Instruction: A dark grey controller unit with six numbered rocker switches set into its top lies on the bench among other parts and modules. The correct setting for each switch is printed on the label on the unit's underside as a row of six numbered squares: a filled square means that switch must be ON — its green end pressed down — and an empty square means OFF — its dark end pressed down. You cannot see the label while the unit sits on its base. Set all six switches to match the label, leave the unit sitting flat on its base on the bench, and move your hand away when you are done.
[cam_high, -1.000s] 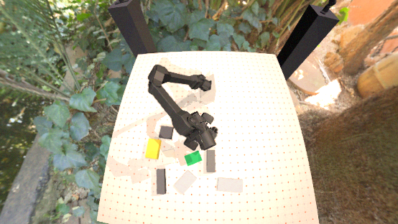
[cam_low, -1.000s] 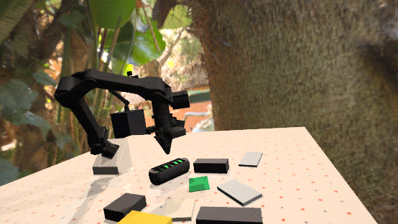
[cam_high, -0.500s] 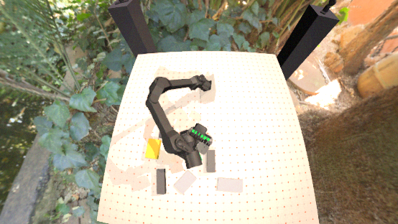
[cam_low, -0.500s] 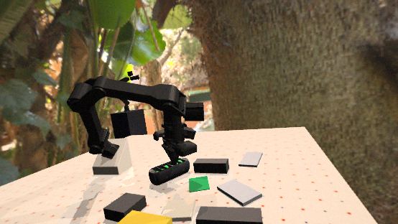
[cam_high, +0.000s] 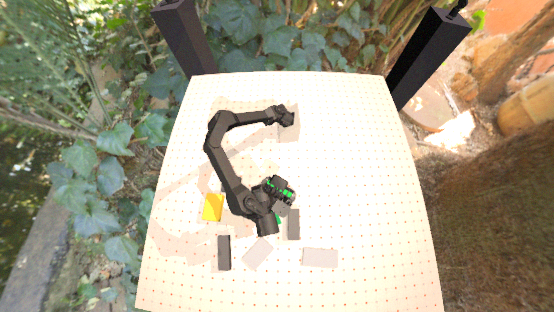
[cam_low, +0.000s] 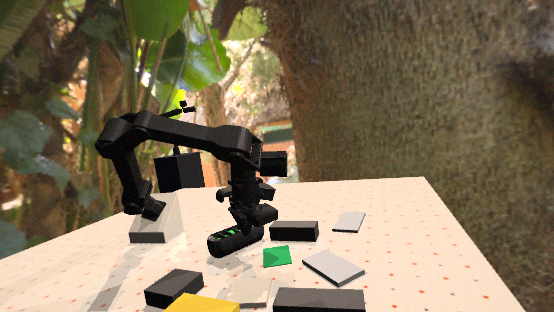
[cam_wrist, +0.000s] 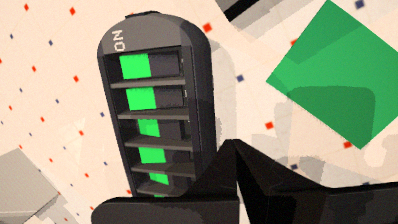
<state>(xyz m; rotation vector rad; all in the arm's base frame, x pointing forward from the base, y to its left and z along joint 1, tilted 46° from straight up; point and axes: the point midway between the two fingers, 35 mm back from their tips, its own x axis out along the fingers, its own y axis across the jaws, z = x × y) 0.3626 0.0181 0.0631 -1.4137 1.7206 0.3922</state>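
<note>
Right now the green tile is 8 cm ahead of my gripper tip, 1 cm to the right of it and 4 cm below it. From my gripper tip the other things lie so: yellow block: 7 cm ahead, 25 cm to the right, 3 cm below; then dark block: 9 cm ahead, 10 cm to the left, 2 cm below; then cream tile: 10 cm ahead, 15 cm to the right, 4 cm below.
</note>
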